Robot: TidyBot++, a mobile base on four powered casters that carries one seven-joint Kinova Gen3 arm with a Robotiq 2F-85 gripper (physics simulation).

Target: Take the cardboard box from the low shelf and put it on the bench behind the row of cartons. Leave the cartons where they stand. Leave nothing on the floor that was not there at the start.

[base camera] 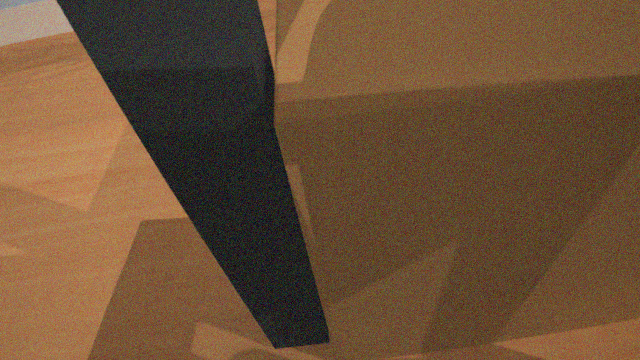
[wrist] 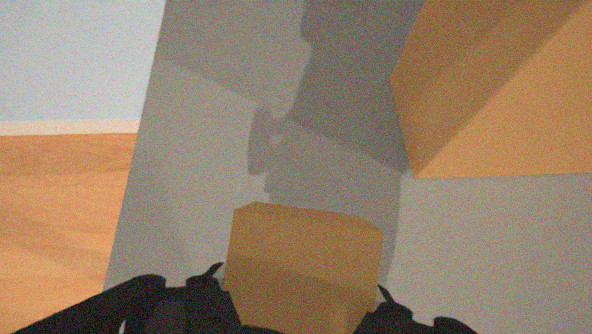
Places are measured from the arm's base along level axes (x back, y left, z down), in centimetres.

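Where they show: gripper, fingertip midpoint: (wrist: 297,282).
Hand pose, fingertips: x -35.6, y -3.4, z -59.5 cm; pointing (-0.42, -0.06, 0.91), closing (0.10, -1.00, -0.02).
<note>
After its pixels a point has its place.
My gripper (wrist: 297,282) @[x -35.6, y -3.4, z -59.5 cm] is shut on the cardboard box (wrist: 302,250) @[x -36.3, y -3.3, z -64.5 cm], with a dark finger at each side of it. The box shows at the bottom middle of the wrist view, against the grey bench (wrist: 200,150) @[x -47.4, y 6.0, z -51.8 cm]. Whether it touches the bench cannot be told. Part of a carton (wrist: 500,115) @[x -45.6, y -15.6, z -61.6 cm] stands on the bench at the upper right, apart from the held box in the picture. The rest of the row is outside the wrist view. The gripper and held box do not show in the base view, and no low shelf can be made out.
A dark slanting post (base camera: 215,175) @[x -20.6, y 5.2, z 16.5 cm] crosses the base view, its lower end near the wooden floor (base camera: 50,150) @[x -52.4, y 49.2, z 39.6 cm]. A large shaded brown surface (base camera: 425,165) @[x -19.3, y -3.4, z 15.5 cm] fills the right of that view. In the wrist view, floor (wrist: 55,210) @[x -66.6, y 90.6, z 39.6 cm] and a pale wall (wrist: 75,60) @[x -105.6, y 70.2, z -2.1 cm] lie left of the bench.
</note>
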